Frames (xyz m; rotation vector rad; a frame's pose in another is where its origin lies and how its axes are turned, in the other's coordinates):
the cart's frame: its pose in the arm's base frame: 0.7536 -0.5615 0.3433 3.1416 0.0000 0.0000
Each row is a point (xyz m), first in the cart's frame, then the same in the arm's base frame.
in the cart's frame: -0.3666 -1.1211 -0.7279
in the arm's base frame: 0.3870 0.5596 1.0712
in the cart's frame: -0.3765 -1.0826 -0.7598
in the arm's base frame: 0.3771 0.5211 1.1031
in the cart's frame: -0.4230 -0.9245 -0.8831
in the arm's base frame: 0.3306 0.3630 1.2264
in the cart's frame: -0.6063 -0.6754 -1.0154
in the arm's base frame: 0.1473 0.1139 1.3587
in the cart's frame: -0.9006 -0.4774 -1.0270
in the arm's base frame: -0.1470 -0.0841 1.3703
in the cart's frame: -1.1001 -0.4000 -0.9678
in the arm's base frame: -0.3465 -0.1615 1.3111
